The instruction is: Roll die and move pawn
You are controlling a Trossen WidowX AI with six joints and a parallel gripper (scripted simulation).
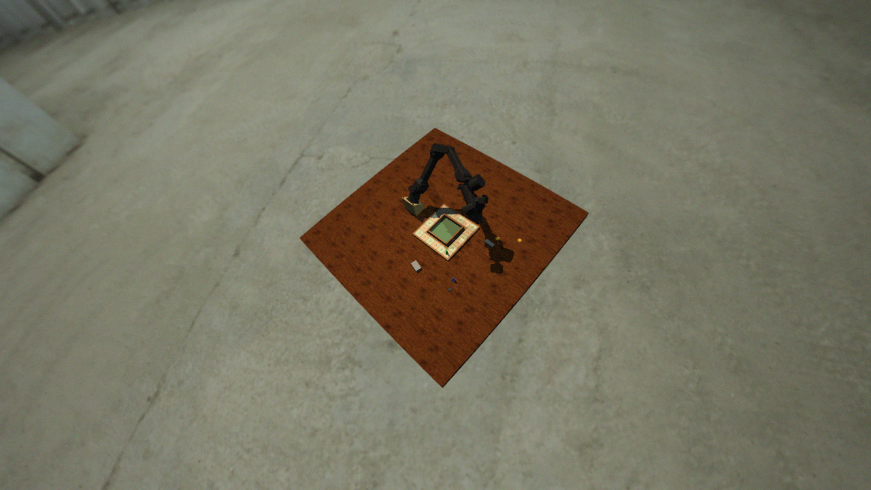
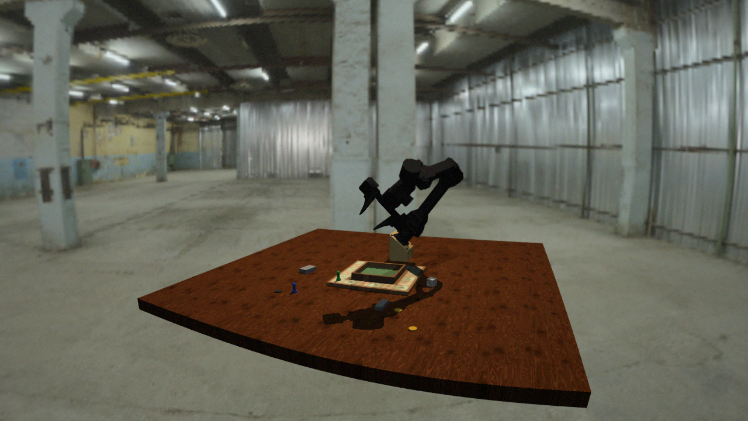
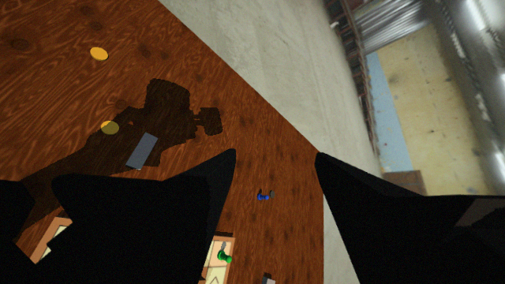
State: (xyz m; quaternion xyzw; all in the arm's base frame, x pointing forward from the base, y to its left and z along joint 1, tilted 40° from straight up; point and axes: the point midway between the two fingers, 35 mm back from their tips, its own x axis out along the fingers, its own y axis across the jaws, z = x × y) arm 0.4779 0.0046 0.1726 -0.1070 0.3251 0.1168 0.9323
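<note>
Right now the die is 240 mm below my gripper tip, 220 mm behind it and 130 mm to the left of it. Round my gripper tip: green dice tray: 240 mm below, 220 mm behind, 70 mm to the right; green pawn: 220 mm below, 170 mm to the right, 100 mm behind; blue pawn: 240 mm to the right, 230 mm below, 50 mm ahead.
</note>
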